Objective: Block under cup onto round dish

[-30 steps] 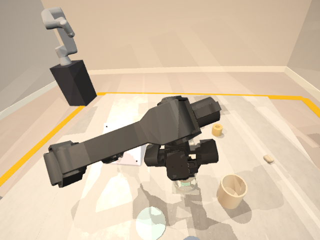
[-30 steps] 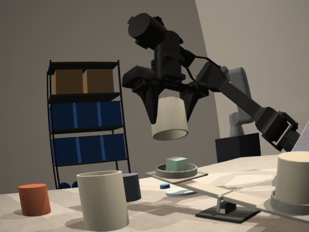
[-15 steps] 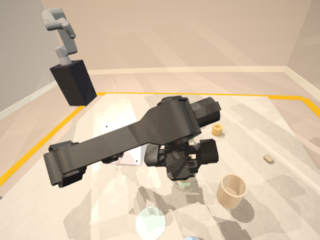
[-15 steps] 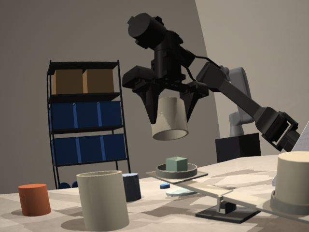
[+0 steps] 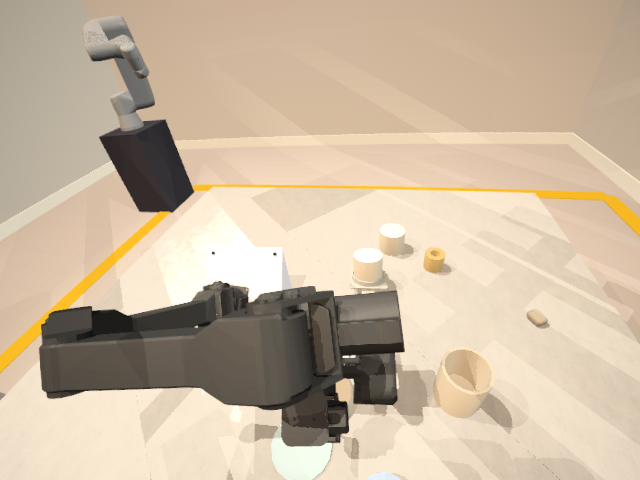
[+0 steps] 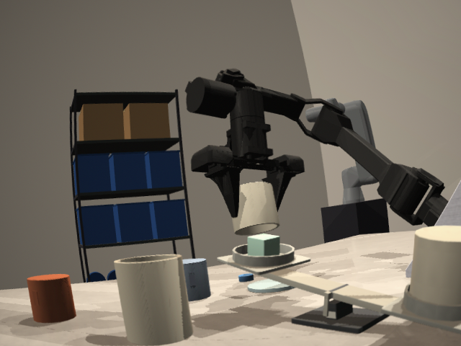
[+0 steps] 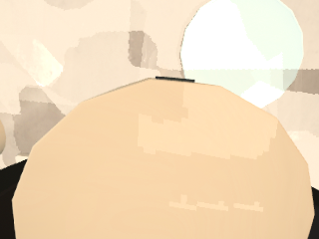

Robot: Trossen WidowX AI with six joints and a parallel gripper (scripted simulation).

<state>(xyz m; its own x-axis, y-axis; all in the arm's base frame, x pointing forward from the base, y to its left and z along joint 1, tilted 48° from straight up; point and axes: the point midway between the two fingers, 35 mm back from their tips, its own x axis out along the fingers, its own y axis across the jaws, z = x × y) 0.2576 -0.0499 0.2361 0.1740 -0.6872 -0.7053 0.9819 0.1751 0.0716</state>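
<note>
The pale green block lies 5 cm ahead of my gripper tip, 9 cm to the left of it and 4 cm below it. Also, from my gripper tip: blue cylinder: 9 cm ahead, 8 cm to the right, 9 cm below; then round dish: 5 cm behind, 4 cm to the right, 12 cm below; then small blue disc: 6 cm behind, 15 cm to the right, 12 cm below.
</note>
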